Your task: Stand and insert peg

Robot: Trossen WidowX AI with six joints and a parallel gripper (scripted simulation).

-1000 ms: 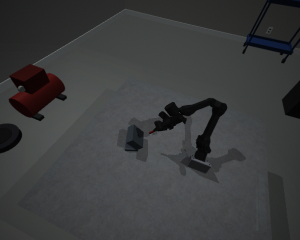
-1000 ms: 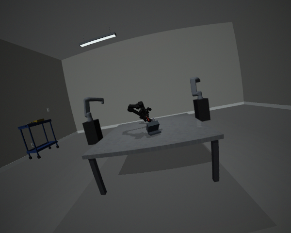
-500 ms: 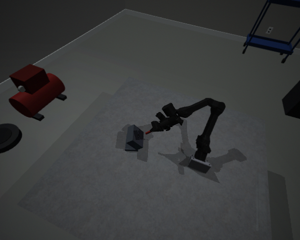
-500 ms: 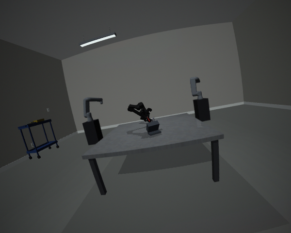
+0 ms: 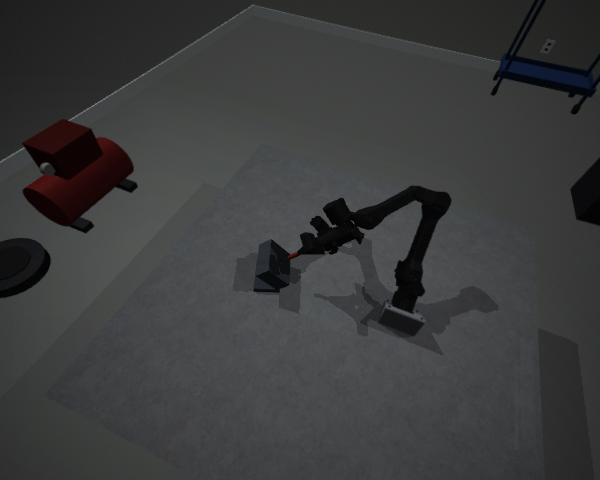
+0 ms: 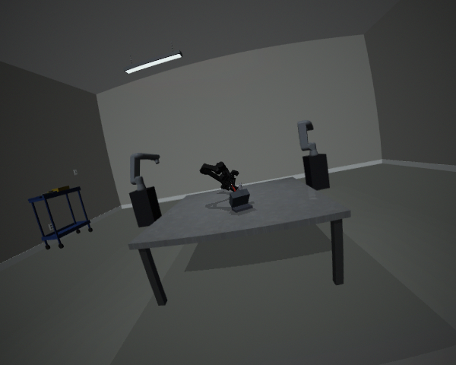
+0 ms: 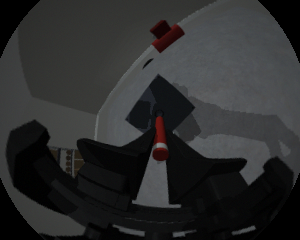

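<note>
Now: gripper tip 80 mm short of the dark sloped panel, 70 mm above it and 30 mm to the right of it. From my gripper tip the other things lie so: red peg 10 mm behind, 10 mm above.
</note>
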